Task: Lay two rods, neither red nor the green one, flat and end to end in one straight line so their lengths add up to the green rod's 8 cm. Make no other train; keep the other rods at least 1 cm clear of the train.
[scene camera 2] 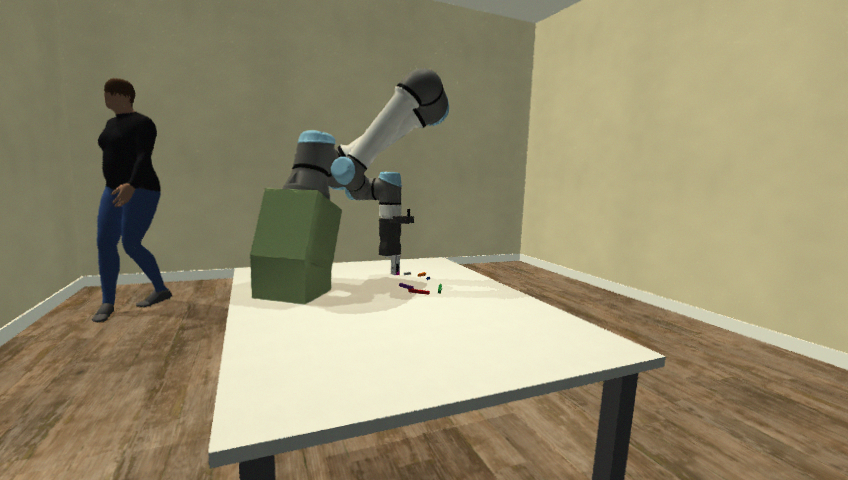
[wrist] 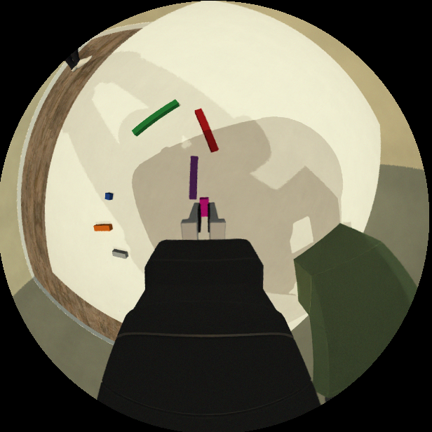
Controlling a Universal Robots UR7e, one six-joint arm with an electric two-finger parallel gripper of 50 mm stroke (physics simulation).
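Pixels of known places: gripper, fingertip midpoint: (scene camera 2: pixel 395 274); arm's base, link origin: (scene camera 2: pixel 305 199).
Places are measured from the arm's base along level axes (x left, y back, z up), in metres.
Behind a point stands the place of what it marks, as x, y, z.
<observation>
My gripper (scene camera 2: pixel 395 273) @[-0.050, -0.291, -0.249] (wrist: pixel 204 211) is shut on a magenta rod (wrist: pixel 204 206), whose end shows between the fingertips, low over the table. In the wrist view a purple rod (wrist: pixel 193 177) (scene camera 2: pixel 405 286) @[-0.081, -0.319, -0.285] lies flat just ahead and slightly left of the magenta rod, nearly in the same direction; whether the two touch is not clear. The red rod (wrist: pixel 206 130) (scene camera 2: pixel 419 291) @[-0.153, -0.345, -0.284] lies beyond the purple one, tilted. The green rod (wrist: pixel 156 117) (scene camera 2: pixel 439 288) @[-0.144, -0.418, -0.281] lies farther left. The lower part of the magenta rod is hidden by the fingers.
At the left of the wrist view lie a blue cube-like rod (wrist: pixel 109 196) (scene camera 2: pixel 427 278) @[0.008, -0.431, -0.286], an orange rod (wrist: pixel 103 227) (scene camera 2: pixel 421 274) @[0.066, -0.428, -0.284] and a grey rod (wrist: pixel 120 253) (scene camera 2: pixel 407 273) @[0.093, -0.380, -0.285]. The green robot pedestal (scene camera 2: pixel 285 243) @[-0.134, 0.065, -0.119] (wrist: pixel 350 300) stands on the white table (scene camera 2: pixel 416 368) @[-0.645, -0.170, -0.291]. A person (scene camera 2: pixel 127 154) is behind at the left.
</observation>
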